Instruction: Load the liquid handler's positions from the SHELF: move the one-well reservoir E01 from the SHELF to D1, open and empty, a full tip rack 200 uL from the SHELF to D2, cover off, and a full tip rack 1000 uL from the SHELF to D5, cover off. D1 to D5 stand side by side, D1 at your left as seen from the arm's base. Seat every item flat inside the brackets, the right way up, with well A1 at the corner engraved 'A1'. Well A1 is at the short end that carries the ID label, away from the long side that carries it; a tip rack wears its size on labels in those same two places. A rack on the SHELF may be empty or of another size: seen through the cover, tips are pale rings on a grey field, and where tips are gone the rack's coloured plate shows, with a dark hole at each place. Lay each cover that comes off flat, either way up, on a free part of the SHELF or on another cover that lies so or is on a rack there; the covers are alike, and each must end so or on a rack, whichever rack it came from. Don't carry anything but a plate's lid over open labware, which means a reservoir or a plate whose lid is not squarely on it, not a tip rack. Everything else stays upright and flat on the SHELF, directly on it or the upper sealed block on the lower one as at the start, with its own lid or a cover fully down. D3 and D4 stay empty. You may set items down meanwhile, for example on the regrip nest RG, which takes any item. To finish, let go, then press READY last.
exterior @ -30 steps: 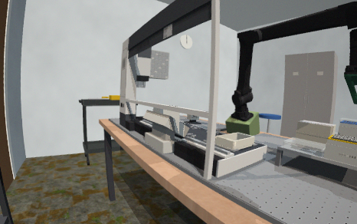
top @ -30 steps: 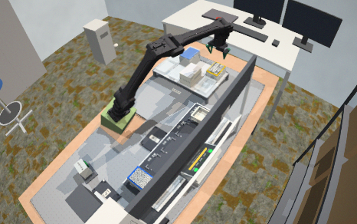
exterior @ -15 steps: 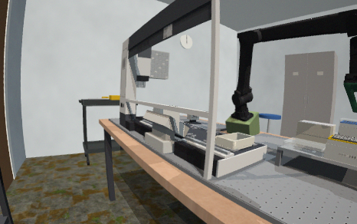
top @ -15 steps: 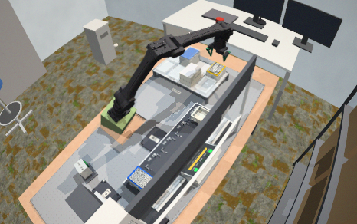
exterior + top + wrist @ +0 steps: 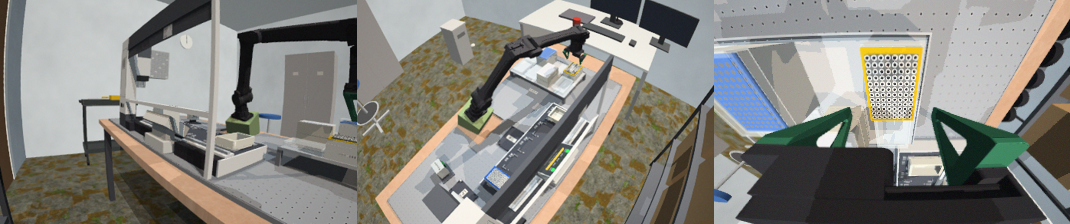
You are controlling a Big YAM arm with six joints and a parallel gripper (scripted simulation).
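Now: hand 1 cm short of the yellow tip rack, 1 cm to the left of it and 8 cm above it. The rest, counted from my hand: shelf label 14 cm behind, 24 cm to the right, 18 cm below; then white sealed block 10 cm behind, 14 cm to the right, 6 cm below; then grey shelf 15 cm behind, 8 cm to the right, 13 cm below.
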